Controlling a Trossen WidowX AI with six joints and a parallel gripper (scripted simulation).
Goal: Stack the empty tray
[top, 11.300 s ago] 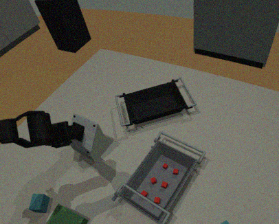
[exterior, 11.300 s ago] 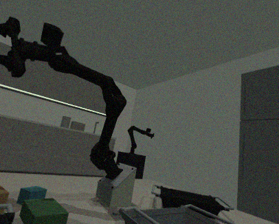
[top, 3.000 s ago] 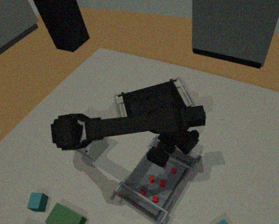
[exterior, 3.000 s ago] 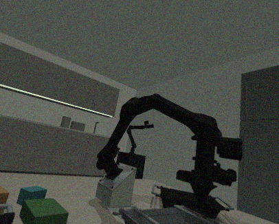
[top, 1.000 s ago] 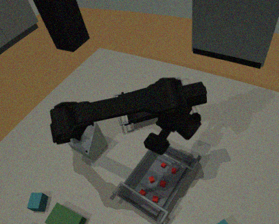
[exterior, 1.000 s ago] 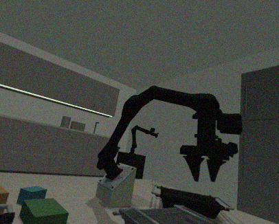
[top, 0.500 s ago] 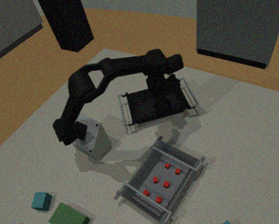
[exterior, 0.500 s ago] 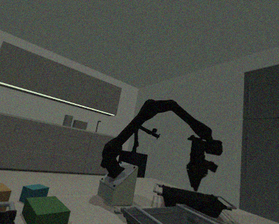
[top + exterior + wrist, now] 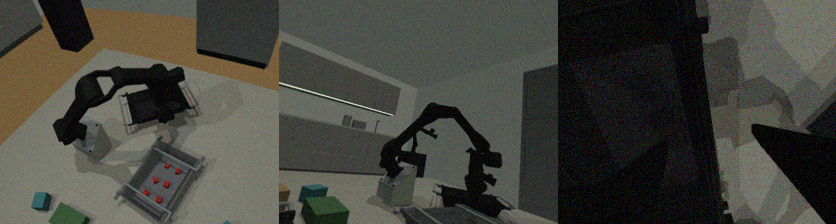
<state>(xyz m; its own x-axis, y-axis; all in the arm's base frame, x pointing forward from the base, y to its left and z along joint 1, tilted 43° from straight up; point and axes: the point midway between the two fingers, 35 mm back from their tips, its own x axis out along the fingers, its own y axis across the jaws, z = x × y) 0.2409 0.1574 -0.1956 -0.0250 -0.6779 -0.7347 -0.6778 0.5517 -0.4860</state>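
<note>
Right now my gripper tip is 6 cm past the dark tray and 6 cm to the right of it. Also, from my gripper tip: green block 9 cm behind, 54 cm to the right, 2 cm below.
</note>
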